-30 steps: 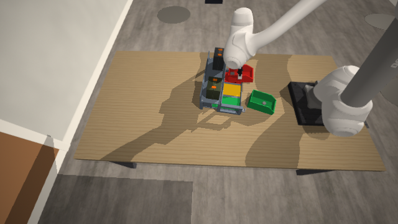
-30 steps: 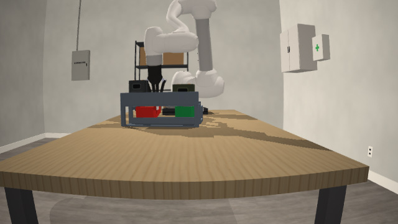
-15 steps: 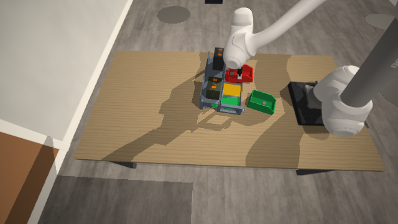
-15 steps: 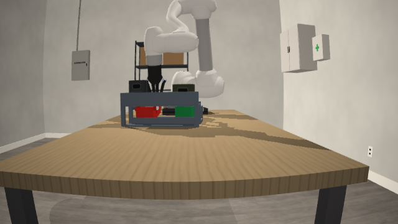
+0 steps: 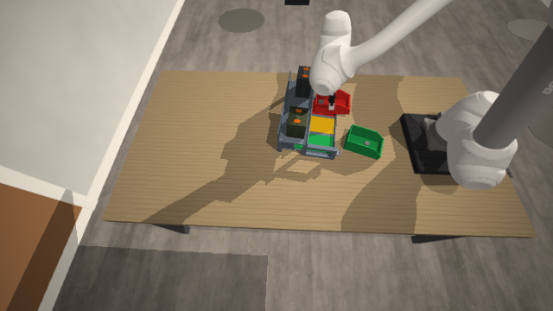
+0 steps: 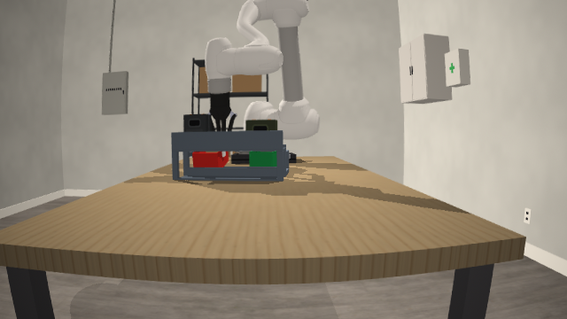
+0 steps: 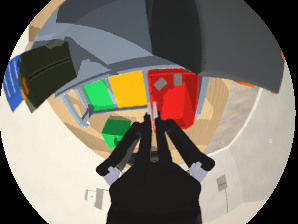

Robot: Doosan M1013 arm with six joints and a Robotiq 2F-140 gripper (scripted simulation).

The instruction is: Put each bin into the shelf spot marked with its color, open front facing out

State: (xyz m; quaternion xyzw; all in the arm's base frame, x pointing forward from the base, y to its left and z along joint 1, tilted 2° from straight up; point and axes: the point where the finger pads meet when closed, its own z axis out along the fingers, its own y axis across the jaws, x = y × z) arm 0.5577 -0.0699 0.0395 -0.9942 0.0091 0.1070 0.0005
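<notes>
Now: hand 50 mm to the left of the red bin, 40 mm above it and 10 mm past it. Also, from my hand: green bin (180 mm behind, 160 mm to the left, 60 mm below).
</notes>
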